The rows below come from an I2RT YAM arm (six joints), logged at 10 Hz.
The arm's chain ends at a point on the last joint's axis. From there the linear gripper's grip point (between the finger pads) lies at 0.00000 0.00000 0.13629 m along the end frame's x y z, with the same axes.
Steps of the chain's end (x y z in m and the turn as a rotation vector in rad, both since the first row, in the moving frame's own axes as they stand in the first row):
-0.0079 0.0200 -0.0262 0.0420 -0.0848 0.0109
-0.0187 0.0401 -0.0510 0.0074 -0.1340 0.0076
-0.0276 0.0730 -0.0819 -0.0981 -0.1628 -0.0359
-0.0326 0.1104 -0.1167 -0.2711 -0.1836 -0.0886
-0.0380 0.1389 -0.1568 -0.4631 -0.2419 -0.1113
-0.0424 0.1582 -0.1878 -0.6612 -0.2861 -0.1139
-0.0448 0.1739 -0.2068 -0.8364 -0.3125 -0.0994
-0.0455 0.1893 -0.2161 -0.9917 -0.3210 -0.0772
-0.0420 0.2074 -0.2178 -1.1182 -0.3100 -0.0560
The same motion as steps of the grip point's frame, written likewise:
-0.0194 0.0142 -0.0268 0.0420 -0.0848 0.0109
-0.0369 0.0390 -0.0522 0.0074 -0.1340 0.0076
-0.0494 0.0867 -0.0844 -0.0981 -0.1628 -0.0359
-0.0555 0.1477 -0.1239 -0.2711 -0.1836 -0.0886
-0.0660 0.2008 -0.1750 -0.4631 -0.2419 -0.1113
-0.0731 0.2427 -0.2216 -0.6612 -0.2861 -0.1139
-0.0766 0.2751 -0.2576 -0.8364 -0.3125 -0.0994
-0.0769 0.3027 -0.2836 -0.9917 -0.3210 -0.0772
-0.0716 0.3288 -0.2997 -1.1182 -0.3100 -0.0560

